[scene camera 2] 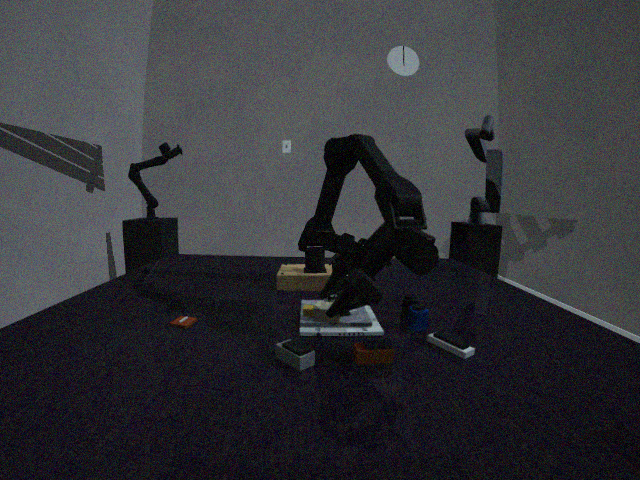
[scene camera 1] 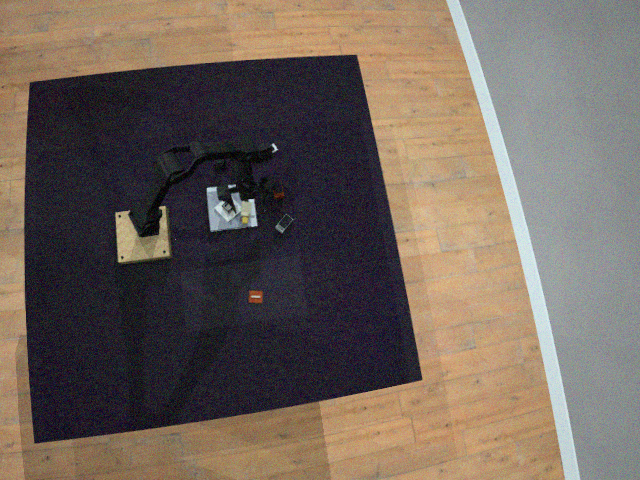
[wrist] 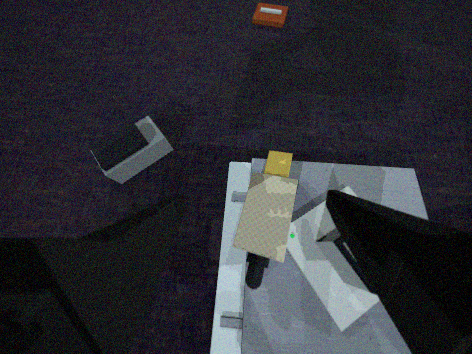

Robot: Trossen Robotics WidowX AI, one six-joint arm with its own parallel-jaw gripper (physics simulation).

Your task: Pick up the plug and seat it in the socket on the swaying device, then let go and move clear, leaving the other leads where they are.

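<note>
The plug (scene camera 1: 246,208) (scene camera 2: 323,305) (wrist: 267,217), a cream block with a yellow end and a black stub at the other end, lies near one edge of the pale grey device (scene camera 1: 216,225) (scene camera 2: 341,331) (wrist: 227,285). A tilted white square plate (scene camera 1: 220,211) (wrist: 350,302) beside it carries the dark-framed socket (scene camera 1: 227,206), mostly hidden behind the right finger in the wrist view. My gripper (scene camera 1: 249,201) (scene camera 2: 329,304) (wrist: 254,198) is open and low over the device, its fingers either side of the plug in the wrist view. The left finger is very dark, and its contact with things cannot be told.
A grey tray-like holder (scene camera 1: 283,223) (scene camera 2: 295,354) (wrist: 140,161), an orange one (scene camera 1: 279,195) (scene camera 2: 373,354), a white one (scene camera 1: 274,148) (scene camera 2: 451,346) and a blue object (scene camera 2: 418,318) stand near the device. A flat orange piece (scene camera 1: 255,301) (scene camera 2: 183,322) (wrist: 270,19) lies farther off. The arm's wooden base (scene camera 1: 142,253) (scene camera 2: 299,280) stands behind.
</note>
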